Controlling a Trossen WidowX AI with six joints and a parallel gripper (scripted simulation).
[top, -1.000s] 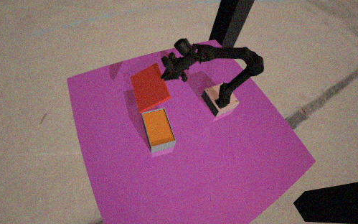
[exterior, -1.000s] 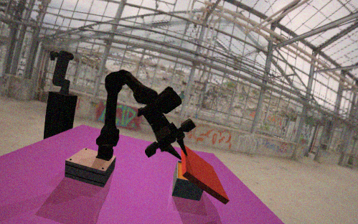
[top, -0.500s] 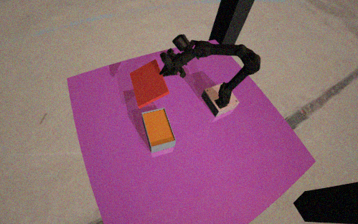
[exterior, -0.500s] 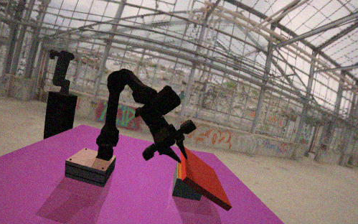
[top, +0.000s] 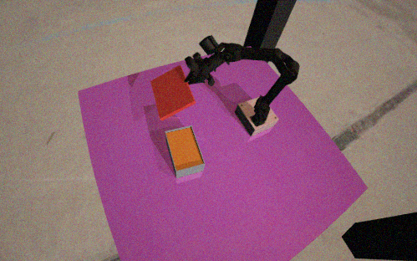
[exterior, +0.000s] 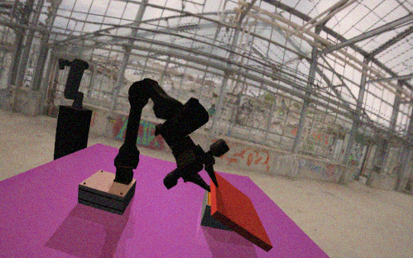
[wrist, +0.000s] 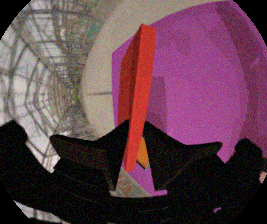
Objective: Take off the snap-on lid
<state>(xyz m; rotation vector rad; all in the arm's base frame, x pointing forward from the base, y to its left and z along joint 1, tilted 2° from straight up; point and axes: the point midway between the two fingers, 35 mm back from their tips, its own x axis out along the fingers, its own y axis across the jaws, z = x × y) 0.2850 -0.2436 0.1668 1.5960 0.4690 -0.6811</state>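
Now: the lid 7 cm ahead of my gripper tip, 1 cm to the right of it and 3 cm below it. From my gripper tip the other things lie so: storage box 11 cm ahead, 24 cm to the left, 18 cm below.
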